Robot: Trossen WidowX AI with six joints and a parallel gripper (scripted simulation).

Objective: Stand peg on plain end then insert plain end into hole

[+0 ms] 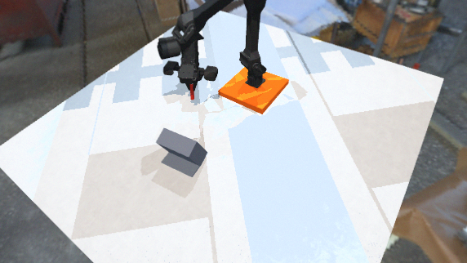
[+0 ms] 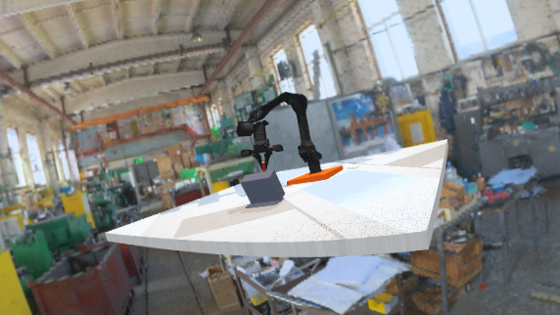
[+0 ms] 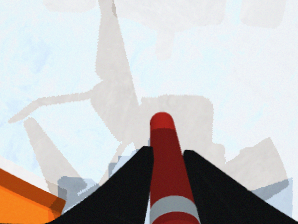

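My gripper tip is now 190 mm short of the panel, 130 mm to the right of it and 50 mm above it. Also, from my gripper tip: red peg (20 mm above).
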